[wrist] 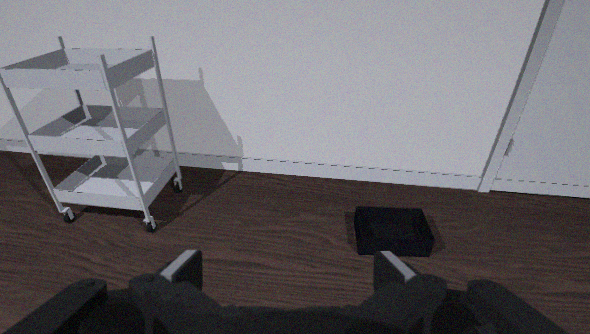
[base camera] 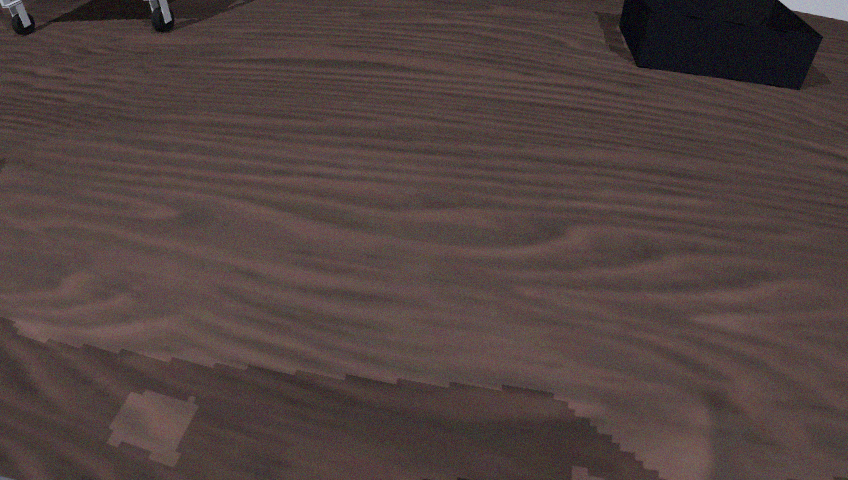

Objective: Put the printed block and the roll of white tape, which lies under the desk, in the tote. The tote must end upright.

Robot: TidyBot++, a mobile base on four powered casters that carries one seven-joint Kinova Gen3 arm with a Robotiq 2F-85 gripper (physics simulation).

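Places are measured from the arm's base along level axes (x up, y ahead, z left), in millimetres.
Where they show: gripper, between the fingertips: [wrist: 288,270].
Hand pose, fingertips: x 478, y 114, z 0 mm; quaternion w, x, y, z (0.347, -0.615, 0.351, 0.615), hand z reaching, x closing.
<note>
After its pixels a point has its place.
The black tote [base camera: 720,50] {x -347, y 901, z -434 mm} [wrist: 395,245] {x -334, y 901, z -446 mm} stands upright on the wooden floor, at the top right in the base camera view and right of centre in the wrist view, near the wall. Its inside is too dark to make out. My gripper [wrist: 288,270] {x 477, y 114, z 0 mm} is open, with its two fingers wide apart and no object between them; the tote shows beyond the right finger, well apart from it. The printed block, the roll of white tape and the desk do not show in either view.
A white three-tier cart [wrist: 90,201] {x -245, y 1070, z 860 mm} stands on castors at the left by the wall [wrist: 350,85] {x 142, y 1487, z -307 mm}; its wheels [base camera: 162,19] {x -367, y 1037, z 600 mm} show at the top left in the base camera view. A door frame [wrist: 515,100] {x 137, y 1345, z -1071 mm} is at the right, behind the tote.
</note>
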